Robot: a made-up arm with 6 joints.
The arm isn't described. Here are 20 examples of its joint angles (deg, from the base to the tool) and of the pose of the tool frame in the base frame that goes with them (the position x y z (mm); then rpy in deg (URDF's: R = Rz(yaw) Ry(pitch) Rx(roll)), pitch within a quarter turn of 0, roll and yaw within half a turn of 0).
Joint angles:
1: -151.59 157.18 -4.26 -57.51 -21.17 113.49
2: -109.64 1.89 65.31 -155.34 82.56 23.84
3: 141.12 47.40 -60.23 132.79 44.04 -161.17
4: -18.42 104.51 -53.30 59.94 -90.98 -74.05
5: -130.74 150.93 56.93 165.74 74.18 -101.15
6: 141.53 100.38 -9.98 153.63 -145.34 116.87
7: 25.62 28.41 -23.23 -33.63 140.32 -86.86
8: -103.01 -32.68 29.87 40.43 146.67 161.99
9: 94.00 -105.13 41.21 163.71 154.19 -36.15
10: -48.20 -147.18 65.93 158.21 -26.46 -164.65
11: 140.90 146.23 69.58 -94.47 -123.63 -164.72
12: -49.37 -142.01 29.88 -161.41 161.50 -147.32
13: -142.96 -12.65 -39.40 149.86 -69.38 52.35
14: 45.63 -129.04 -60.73 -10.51 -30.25 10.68
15: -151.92 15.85 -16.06 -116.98 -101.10 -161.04
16: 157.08 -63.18 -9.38 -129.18 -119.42 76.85
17: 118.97 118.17 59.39 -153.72 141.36 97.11
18: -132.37 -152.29 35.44 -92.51 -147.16 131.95
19: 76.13 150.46 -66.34 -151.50 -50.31 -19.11
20: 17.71 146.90 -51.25 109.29 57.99 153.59
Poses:
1: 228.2 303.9 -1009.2 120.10 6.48 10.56
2: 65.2 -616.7 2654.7 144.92 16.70 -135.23
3: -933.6 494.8 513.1 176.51 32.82 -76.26
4: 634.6 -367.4 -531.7 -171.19 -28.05 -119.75
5: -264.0 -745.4 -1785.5 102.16 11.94 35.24
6: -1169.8 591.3 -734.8 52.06 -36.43 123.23
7: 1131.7 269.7 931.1 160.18 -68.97 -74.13
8: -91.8 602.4 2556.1 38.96 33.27 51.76
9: -127.3 -2246.8 452.2 -157.51 8.69 101.10
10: -794.0 1299.8 -1419.3 -160.88 56.68 149.32
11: -597.1 455.5 -1762.6 -31.33 -33.63 -124.64
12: -953.5 1541.5 -542.5 -14.02 -9.44 -55.26
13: -274.0 -527.0 1607.2 160.54 -34.35 -177.66
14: -338.9 -762.0 284.3 -5.75 -38.29 52.35
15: -842.8 -601.6 1160.4 -78.52 -28.66 -66.62
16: 500.9 -414.5 1676.6 -49.53 4.09 -65.52
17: -1040.3 1331.9 -1120.1 -82.76 -22.20 -43.66
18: 1100.9 1187.7 -734.5 131.74 -5.13 -99.42
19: -226.5 166.4 -236.7 -3.66 9.15 -125.70
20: -142.3 57.1 -823.0 -57.37 -25.55 135.20
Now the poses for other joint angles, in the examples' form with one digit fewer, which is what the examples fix.
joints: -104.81 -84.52 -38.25 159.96 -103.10 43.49
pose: 510 843 1275 -59.0 -28.0 97.4
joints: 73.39 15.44 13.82 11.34 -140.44 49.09
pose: 647 1155 1891 145.2 37.0 -97.6
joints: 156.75 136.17 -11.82 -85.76 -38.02 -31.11
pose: -104 69 -885 -82.9 22.3 -64.8
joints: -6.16 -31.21 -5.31 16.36 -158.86 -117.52
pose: -39 -281 2161 -41.1 45.9 -177.8
